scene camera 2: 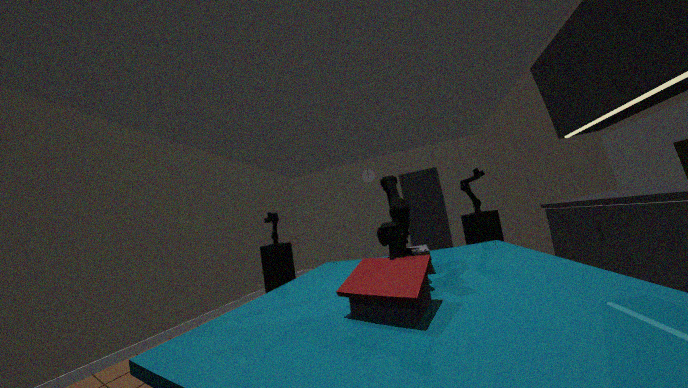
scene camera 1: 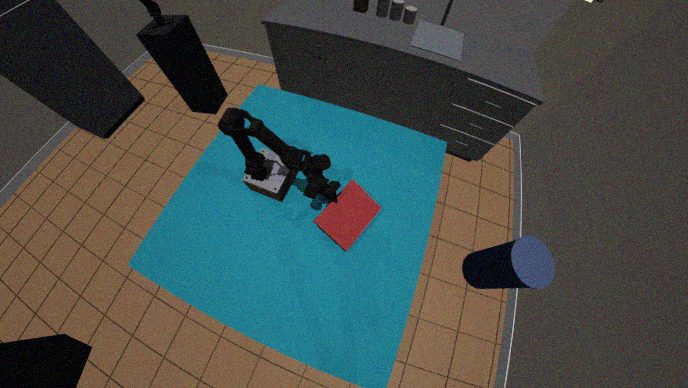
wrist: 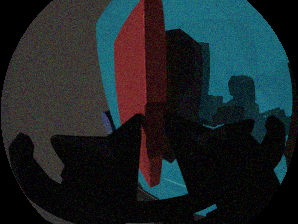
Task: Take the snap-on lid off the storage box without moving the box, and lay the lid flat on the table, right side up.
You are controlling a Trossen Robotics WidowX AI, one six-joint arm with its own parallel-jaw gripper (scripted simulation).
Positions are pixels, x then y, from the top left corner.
Labels:
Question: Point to a dark storage box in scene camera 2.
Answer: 408,313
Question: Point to a red lid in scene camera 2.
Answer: At 402,279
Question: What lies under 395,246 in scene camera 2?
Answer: My gripper.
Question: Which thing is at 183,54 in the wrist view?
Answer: A dark storage box.

